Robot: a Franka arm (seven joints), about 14 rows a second.
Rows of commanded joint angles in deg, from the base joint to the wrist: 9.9, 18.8, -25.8, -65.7, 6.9, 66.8, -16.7; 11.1, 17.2, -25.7, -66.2, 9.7, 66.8, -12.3; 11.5, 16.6, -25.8, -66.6, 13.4, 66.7, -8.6; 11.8, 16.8, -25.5, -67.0, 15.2, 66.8, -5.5; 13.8, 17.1, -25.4, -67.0, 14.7, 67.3, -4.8; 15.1, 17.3, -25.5, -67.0, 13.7, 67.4, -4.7; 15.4, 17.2, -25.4, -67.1, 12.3, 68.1, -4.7; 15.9, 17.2, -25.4, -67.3, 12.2, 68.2, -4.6; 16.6, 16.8, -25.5, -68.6, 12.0, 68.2, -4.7; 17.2, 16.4, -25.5, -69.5, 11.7, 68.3, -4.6; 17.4, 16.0, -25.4, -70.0, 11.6, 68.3, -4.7
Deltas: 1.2, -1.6, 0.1, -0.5, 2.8, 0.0, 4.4; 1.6, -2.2, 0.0, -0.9, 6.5, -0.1, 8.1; 1.9, -2.0, 0.3, -1.3, 8.3, 0.0, 11.2; 3.9, -1.7, 0.4, -1.3, 7.8, 0.5, 11.9; 5.2, -1.5, 0.3, -1.3, 6.8, 0.6, 12.0; 5.5, -1.6, 0.4, -1.4, 5.4, 1.3, 12.0; 6.0, -1.6, 0.4, -1.6, 5.3, 1.4, 12.1; 6.7, -2.0, 0.3, -2.9, 5.1, 1.4, 12.0; 7.3, -2.4, 0.3, -3.8, 4.8, 1.5, 12.1; 7.5, -2.8, 0.4, -4.3, 4.7, 1.5, 12.0
